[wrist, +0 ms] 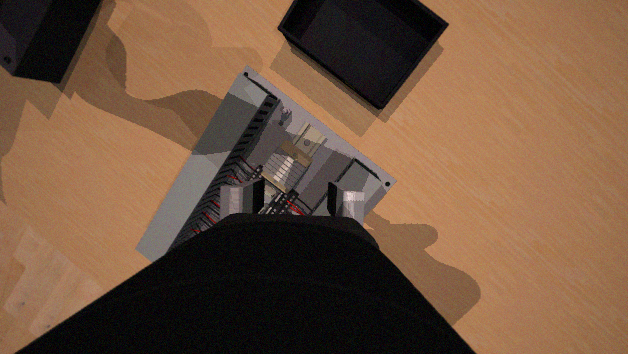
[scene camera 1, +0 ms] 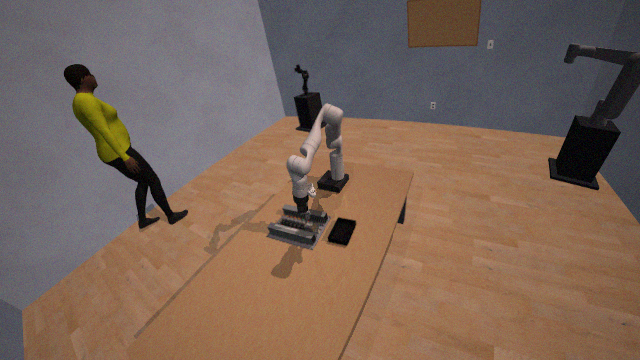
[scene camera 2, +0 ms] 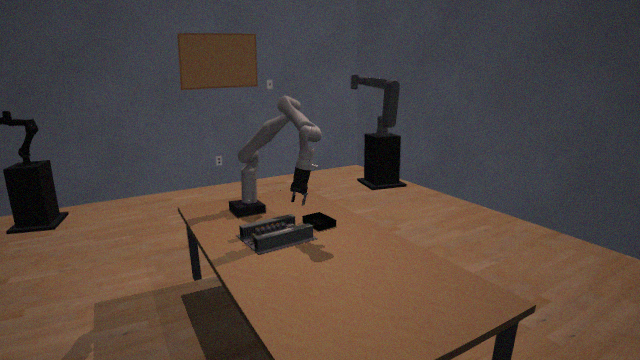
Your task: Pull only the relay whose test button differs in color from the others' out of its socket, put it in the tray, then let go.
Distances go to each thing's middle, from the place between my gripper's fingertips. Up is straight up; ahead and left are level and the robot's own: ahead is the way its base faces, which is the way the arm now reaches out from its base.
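I find the panel (wrist: 334, 154) 0.12 m to the right of my hand and 0.16 m below it.
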